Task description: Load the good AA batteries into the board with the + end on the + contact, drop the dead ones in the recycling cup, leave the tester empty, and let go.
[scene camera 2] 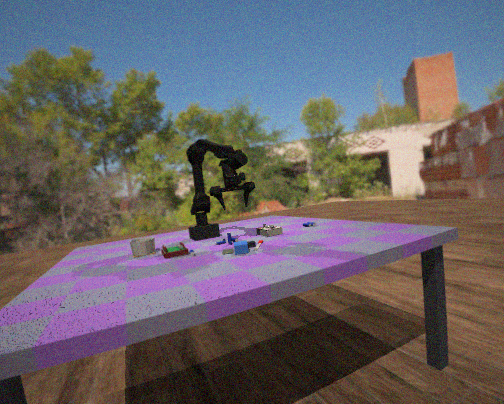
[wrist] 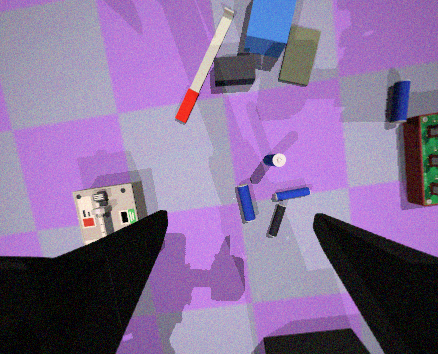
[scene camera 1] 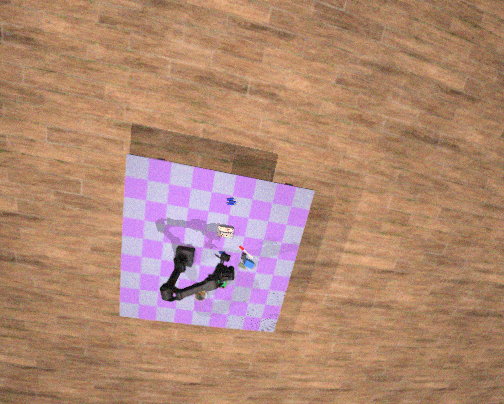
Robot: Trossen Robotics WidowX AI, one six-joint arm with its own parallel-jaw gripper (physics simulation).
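Observation:
My gripper is open and empty, high above the table. Below it in the wrist view, a blue battery and a slimmer blue one lie flat, with a small black cylinder beside them. Another blue battery stands upright, its white end up. A blue battery lies by the red-sided green board. The beige tester is partly behind a finger. The cup stands beyond the board.
A blue block stands near a dark block and an olive block. A white stick with a red end lies beside them. Blue batteries lie farther off, past the tester.

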